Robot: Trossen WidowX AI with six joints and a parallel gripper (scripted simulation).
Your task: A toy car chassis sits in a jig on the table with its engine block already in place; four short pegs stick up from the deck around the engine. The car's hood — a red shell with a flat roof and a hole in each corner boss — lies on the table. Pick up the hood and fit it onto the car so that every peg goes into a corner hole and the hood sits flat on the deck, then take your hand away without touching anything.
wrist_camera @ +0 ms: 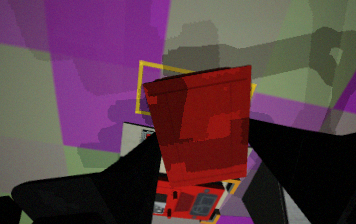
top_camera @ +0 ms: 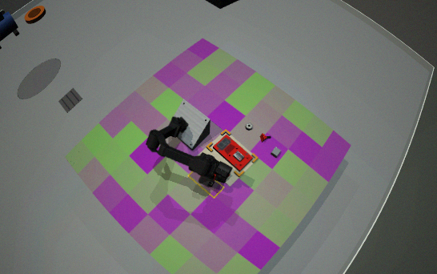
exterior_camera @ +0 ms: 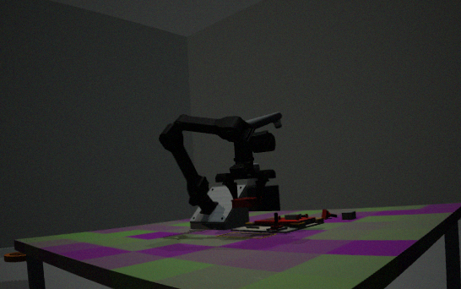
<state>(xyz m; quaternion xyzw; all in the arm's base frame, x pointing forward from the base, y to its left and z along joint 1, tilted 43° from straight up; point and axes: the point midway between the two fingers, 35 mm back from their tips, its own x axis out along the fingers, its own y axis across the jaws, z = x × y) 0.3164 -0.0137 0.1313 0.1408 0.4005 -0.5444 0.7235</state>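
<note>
Now: gripper tip 22 cm to the right of the grey engine block, 8 cm above it and 1 cm short of it. The rest, counted from my gripper tip: red hood: 1 cm above; beige jig: 19 cm to the left, 9 cm below, 3 cm behind.
</note>
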